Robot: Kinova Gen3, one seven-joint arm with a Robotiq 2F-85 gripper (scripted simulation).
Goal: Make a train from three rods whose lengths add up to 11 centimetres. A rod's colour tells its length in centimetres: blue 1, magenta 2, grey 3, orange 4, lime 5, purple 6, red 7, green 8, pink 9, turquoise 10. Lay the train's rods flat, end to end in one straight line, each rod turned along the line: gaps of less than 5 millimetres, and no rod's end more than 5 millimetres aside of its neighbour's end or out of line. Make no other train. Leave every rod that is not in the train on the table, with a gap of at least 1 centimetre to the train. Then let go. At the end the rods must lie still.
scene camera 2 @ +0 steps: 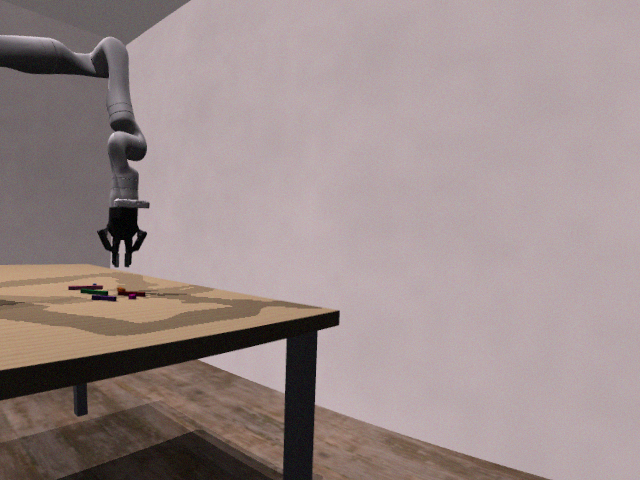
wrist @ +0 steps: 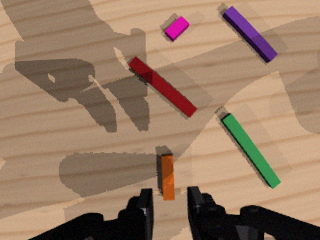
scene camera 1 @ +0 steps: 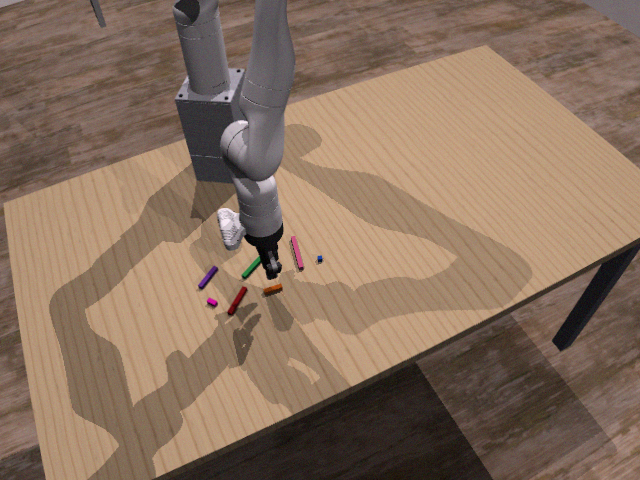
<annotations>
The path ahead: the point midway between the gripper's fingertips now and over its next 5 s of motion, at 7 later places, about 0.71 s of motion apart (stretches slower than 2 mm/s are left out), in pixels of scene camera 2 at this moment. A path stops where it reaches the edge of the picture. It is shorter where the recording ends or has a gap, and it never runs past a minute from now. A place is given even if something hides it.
My gripper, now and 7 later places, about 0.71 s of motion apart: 121, 267; 121, 275; 121, 283; 121, 285; 121, 290; 120, 286; 122, 255; 103, 252
</annotations>
